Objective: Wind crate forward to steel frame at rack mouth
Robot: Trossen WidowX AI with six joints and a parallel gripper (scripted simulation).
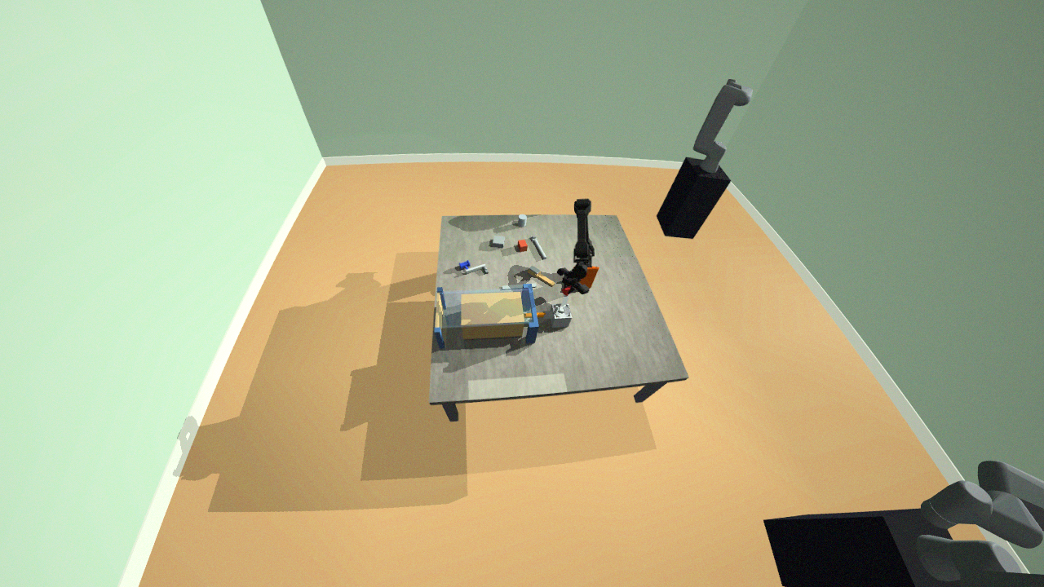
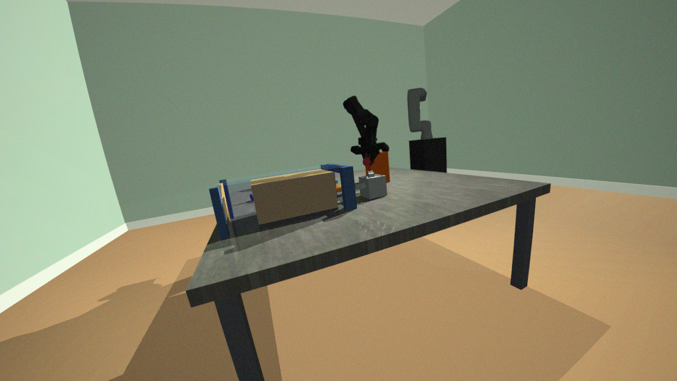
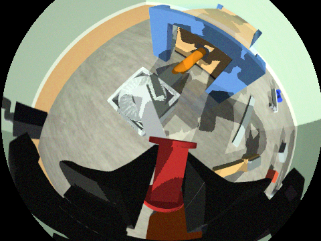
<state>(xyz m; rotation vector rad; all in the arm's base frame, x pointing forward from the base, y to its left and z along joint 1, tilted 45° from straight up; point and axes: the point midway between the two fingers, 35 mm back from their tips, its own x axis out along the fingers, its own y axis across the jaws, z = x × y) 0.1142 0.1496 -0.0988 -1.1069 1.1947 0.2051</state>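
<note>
Now: the grey winch 70 mm to the left of my gripper tip and 100 mm below it. Also, from my gripper tip: tan-handled tool (120 mm ahead, 210 mm to the right, 110 mm below); then red knob (10 mm behind, 10 mm to the right); then grey bar (240 mm ahead, 130 mm to the right, 130 mm below).
</note>
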